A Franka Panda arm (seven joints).
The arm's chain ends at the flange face. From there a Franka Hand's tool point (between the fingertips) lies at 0.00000 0.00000 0.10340 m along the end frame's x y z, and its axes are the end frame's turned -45 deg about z.
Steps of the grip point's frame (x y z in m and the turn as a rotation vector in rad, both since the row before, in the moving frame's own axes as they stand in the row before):
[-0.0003, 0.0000, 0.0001, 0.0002, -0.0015, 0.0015]
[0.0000, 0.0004, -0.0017, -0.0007, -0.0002, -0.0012]
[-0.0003, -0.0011, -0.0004, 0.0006, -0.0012, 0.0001]
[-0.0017, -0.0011, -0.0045, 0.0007, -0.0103, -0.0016]
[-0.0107, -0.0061, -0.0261, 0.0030, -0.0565, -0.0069]
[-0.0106, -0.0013, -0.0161, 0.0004, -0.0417, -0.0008]
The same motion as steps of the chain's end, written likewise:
[-0.0001, 0.0001, 0.0001, -0.0009, -0.0012, 0.0015]
[0.0002, 0.0002, -0.0017, -0.0006, 0.0004, -0.0012]
[-0.0009, -0.0006, -0.0004, -0.0004, -0.0013, 0.0001]
[-0.0012, -0.0003, -0.0045, -0.0068, -0.0078, -0.0016]
[-0.0075, -0.0007, -0.0259, -0.0378, -0.0421, -0.0069]
[-0.0053, 0.0036, -0.0160, -0.0292, -0.0298, -0.0008]

